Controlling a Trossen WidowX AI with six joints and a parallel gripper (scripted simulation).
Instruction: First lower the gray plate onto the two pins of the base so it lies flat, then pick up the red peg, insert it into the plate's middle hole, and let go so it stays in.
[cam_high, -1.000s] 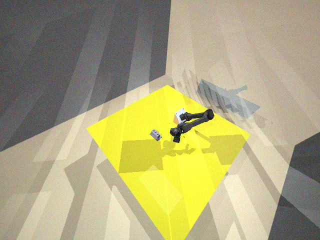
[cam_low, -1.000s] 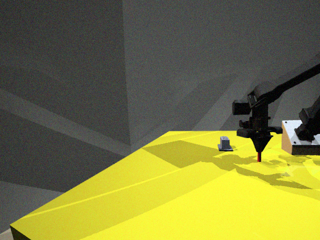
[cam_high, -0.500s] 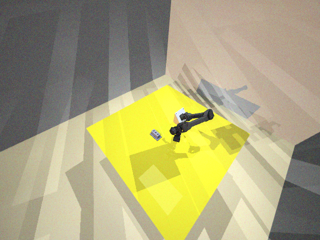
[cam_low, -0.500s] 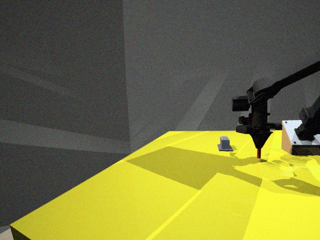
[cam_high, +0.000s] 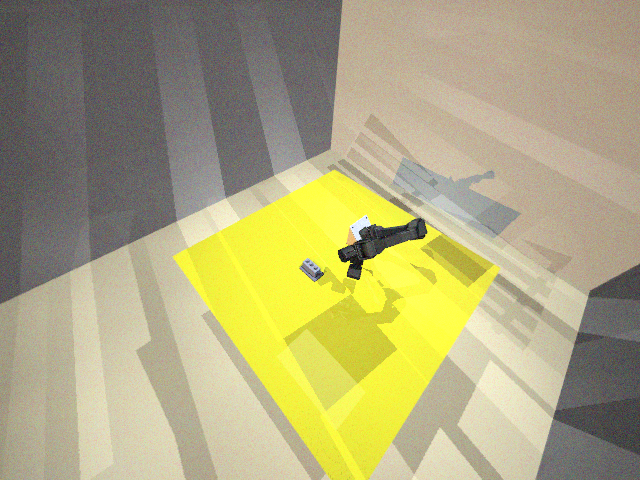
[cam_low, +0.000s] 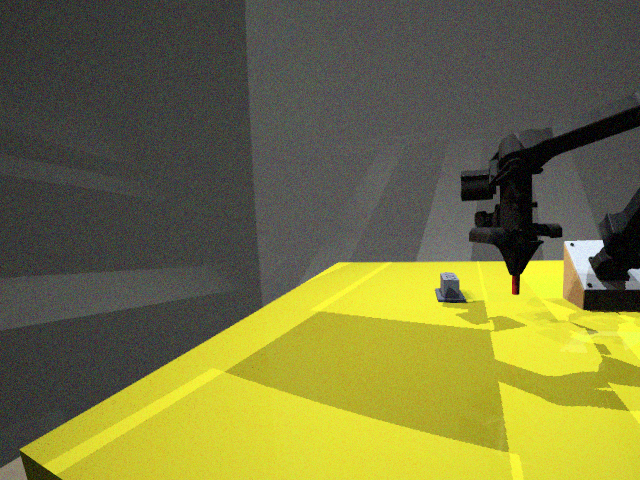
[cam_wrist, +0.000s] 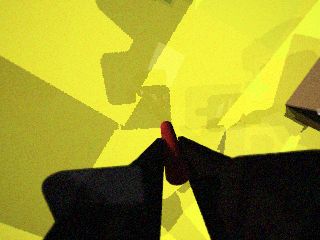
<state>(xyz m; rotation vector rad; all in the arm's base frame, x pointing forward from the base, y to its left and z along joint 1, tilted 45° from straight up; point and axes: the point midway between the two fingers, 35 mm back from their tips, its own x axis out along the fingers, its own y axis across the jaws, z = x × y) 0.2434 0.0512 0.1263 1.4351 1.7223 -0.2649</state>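
Now: gripper tip 19 cm to the left of the gray plate, 11 cm short of it and 6 cm above it. From my gripper tip the other things lie so: gray base: 19 cm to the right, 11 cm ahead, 9 cm below; then red peg: right at my gripper tip.
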